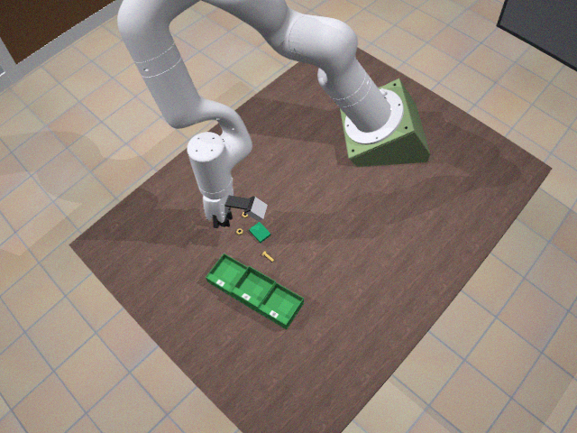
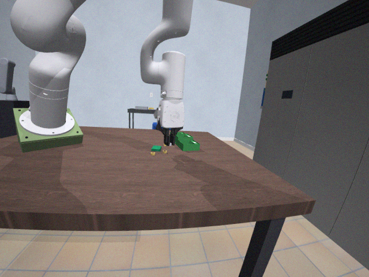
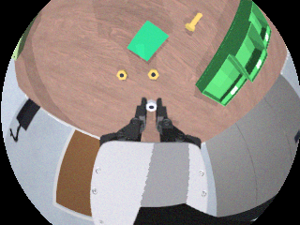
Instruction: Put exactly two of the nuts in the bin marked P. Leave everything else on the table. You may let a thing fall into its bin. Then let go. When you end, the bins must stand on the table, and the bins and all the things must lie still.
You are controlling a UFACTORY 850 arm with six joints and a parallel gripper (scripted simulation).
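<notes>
Now: hand 10 cm short of the green three-compartment bin, 18 cm to the right of it and 4 cm above it. Also, from my hand: grey nut: 2 cm below; then green block: 5 cm behind, 8 cm to the left, 6 cm below; then yellow bolt: 14 cm to the left, 6 cm below.
</notes>
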